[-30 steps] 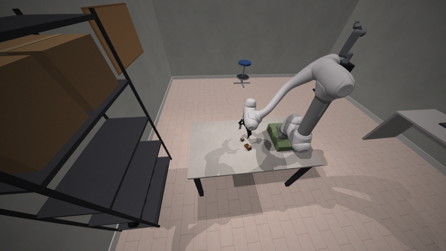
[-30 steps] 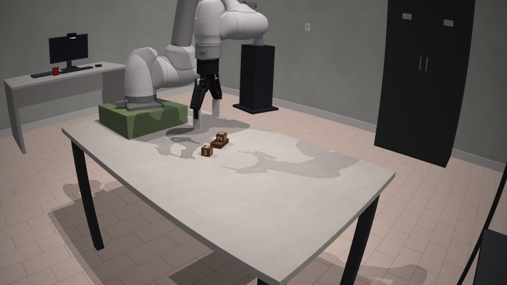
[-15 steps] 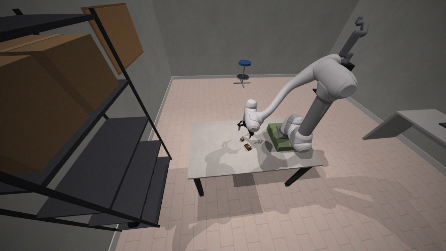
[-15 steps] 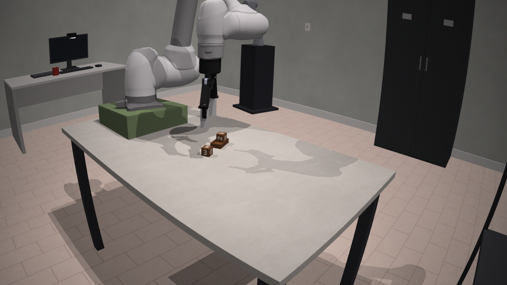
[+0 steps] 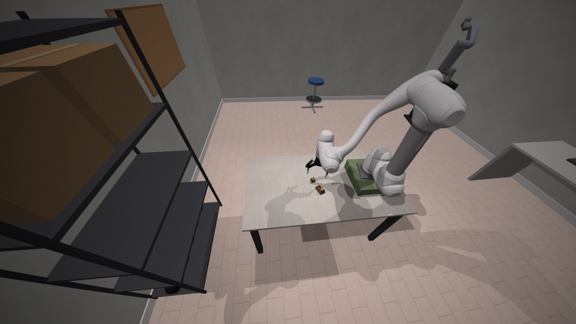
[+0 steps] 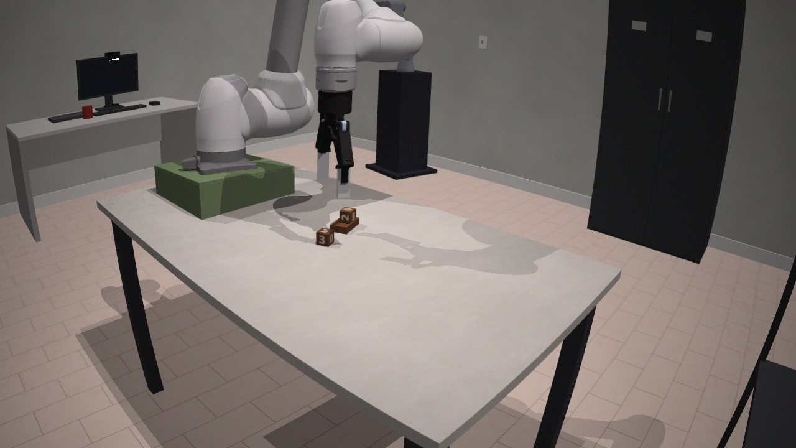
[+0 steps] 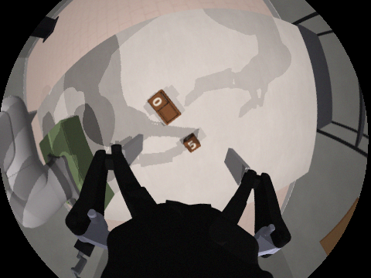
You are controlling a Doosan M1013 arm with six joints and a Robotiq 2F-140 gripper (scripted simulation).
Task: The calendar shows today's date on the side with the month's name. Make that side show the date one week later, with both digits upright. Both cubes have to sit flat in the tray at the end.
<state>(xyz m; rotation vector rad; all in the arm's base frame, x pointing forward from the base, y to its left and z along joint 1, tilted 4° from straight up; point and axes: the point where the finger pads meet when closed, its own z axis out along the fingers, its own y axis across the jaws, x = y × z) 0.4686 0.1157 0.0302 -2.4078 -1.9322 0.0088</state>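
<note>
Now: the brown tray 120 mm below my hand, 60 mm to the left of it and 50 mm behind it. From my hand the other things lie so: brown cube 120 mm below, 30 mm to the right, 20 mm ahead.
</note>
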